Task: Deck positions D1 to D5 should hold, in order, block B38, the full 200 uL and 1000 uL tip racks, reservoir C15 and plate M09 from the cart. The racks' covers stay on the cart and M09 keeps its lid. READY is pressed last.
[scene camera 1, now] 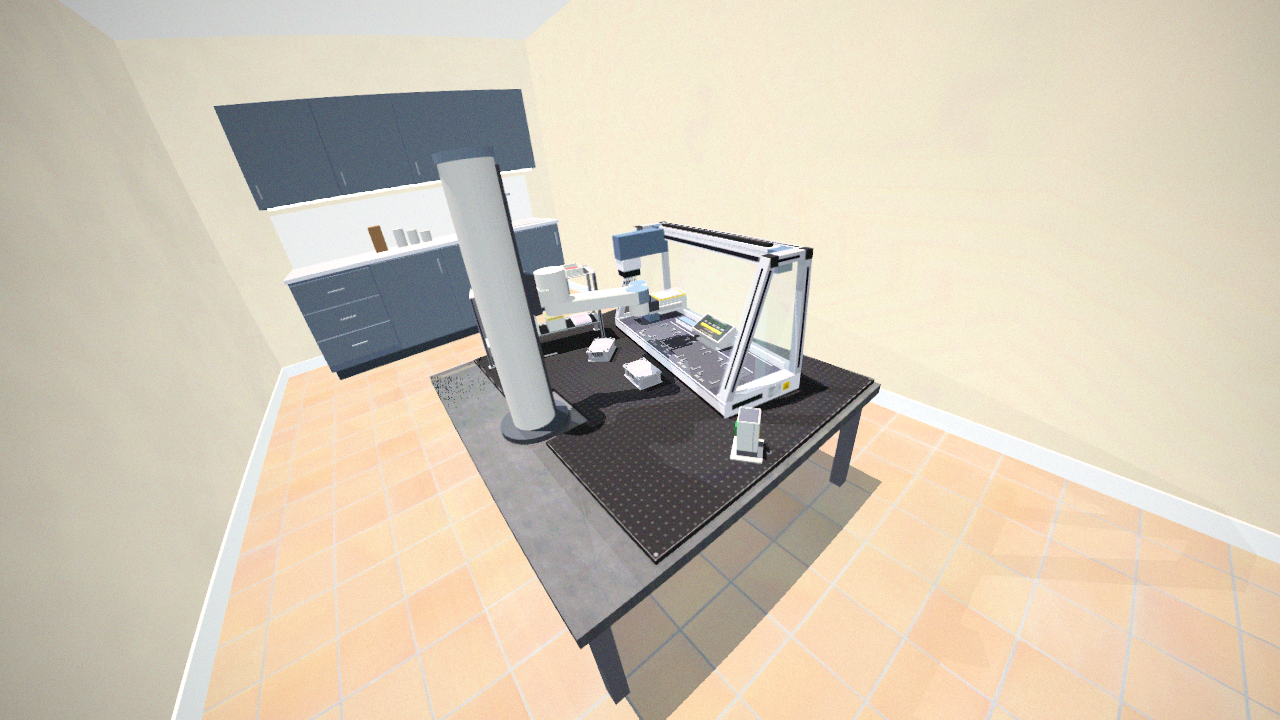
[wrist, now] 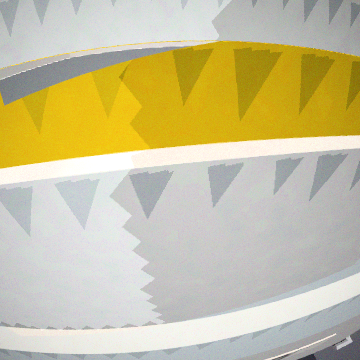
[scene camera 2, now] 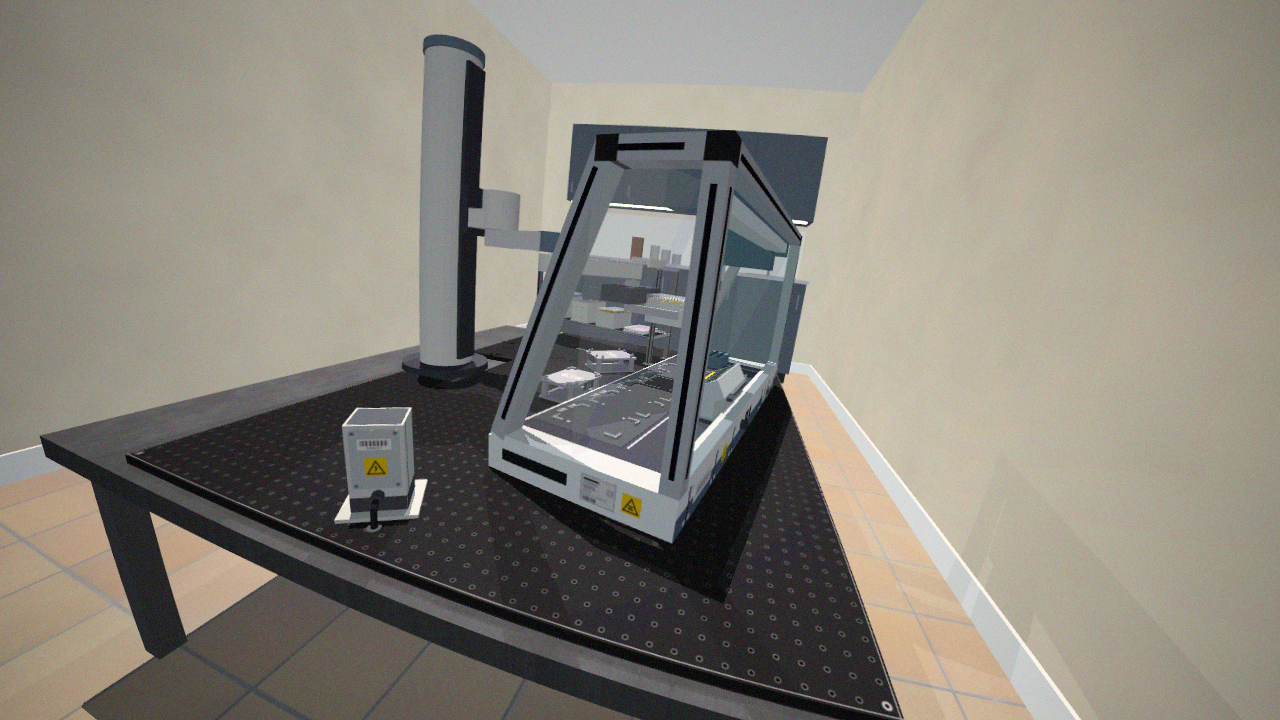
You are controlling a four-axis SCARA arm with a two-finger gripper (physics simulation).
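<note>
My gripper [scene camera 1: 659, 304] [scene camera 2: 660, 309] is shut on a pale tip rack [scene camera 1: 671, 298] [scene camera 2: 667, 299] [wrist: 215, 105] with a yellow band. It holds the rack level above the far end of the deck [scene camera 2: 617, 419], inside the enclosure. In the wrist view the rack's pale wall and yellow band fill the picture; the fingertips are hidden. A dark block [scene camera 1: 648, 317] is at the deck's far end, partly hidden under the arm. On the cart, a pale box [scene camera 2: 583, 311], a box with a yellowish top [scene camera 2: 612, 317] and a pinkish plate [scene camera 2: 640, 330] stand on a lower shelf. Their labels are unreadable.
The enclosure's near posts [scene camera 1: 750, 331] [scene camera 2: 700, 331] and blue pipetting head [scene camera 1: 640, 243] surround the deck. A tilted control panel [scene camera 1: 714, 328] stands behind the deck. Two white fixtures [scene camera 1: 600, 349] [scene camera 1: 641, 372] stand before it. A grey device [scene camera 1: 748, 432] [scene camera 2: 376, 452] stands near the table edge.
</note>
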